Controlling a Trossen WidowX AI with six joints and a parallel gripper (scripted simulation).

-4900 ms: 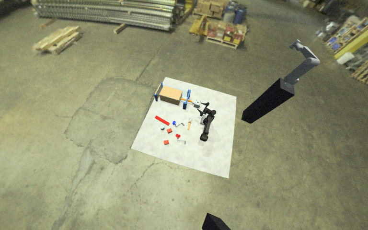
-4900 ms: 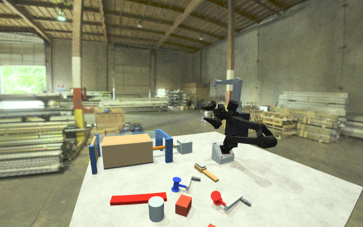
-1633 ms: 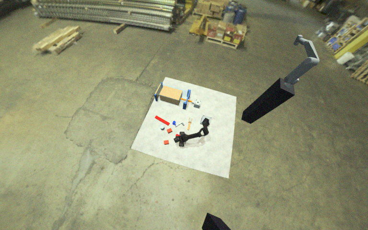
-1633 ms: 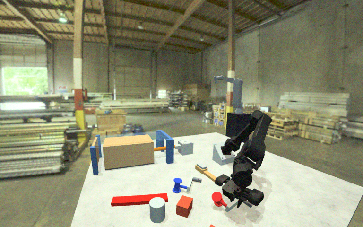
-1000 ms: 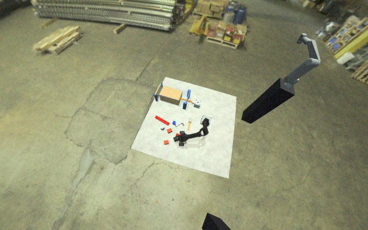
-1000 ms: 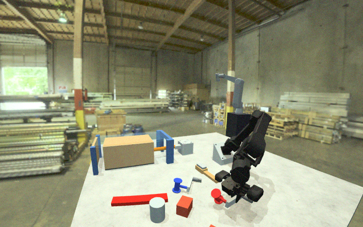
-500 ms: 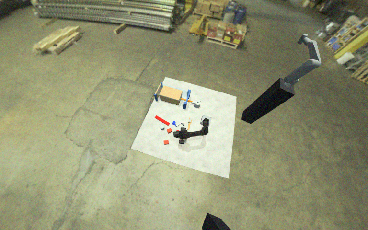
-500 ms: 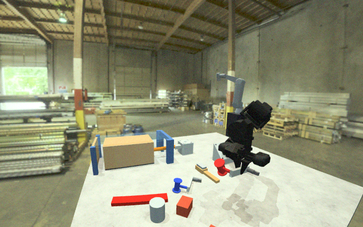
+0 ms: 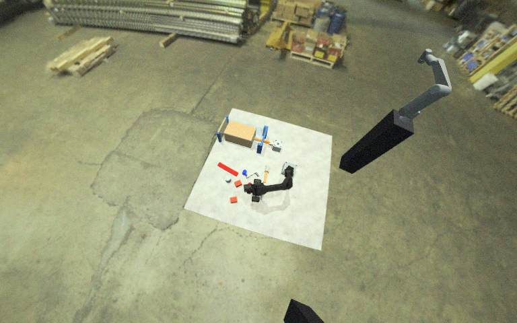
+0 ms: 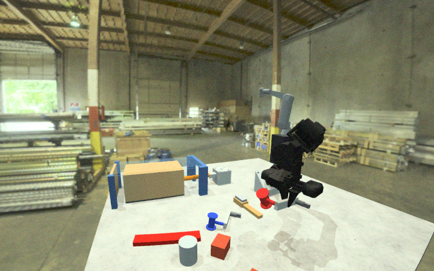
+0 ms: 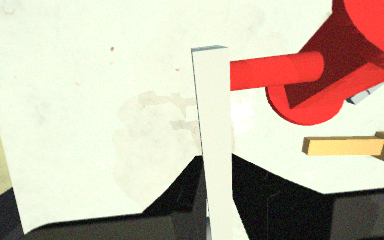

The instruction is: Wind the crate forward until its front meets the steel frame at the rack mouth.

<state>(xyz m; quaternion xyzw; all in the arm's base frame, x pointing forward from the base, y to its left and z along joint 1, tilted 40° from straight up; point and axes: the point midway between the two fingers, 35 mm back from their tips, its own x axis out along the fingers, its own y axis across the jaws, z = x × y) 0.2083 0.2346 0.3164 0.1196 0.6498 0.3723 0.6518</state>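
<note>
My gripper tip is 60 mm short of the red knob, 20 mm to the left of it and 20 mm below it. From my gripper tip the other things lie so: blue-knobbed winch handle 180 mm to the right, 140 mm below, 140 mm ahead; red-knobbed winch handle 10 mm ahead, 10 mm above; blue knob 190 mm ahead, 160 mm to the right, 130 mm below.
</note>
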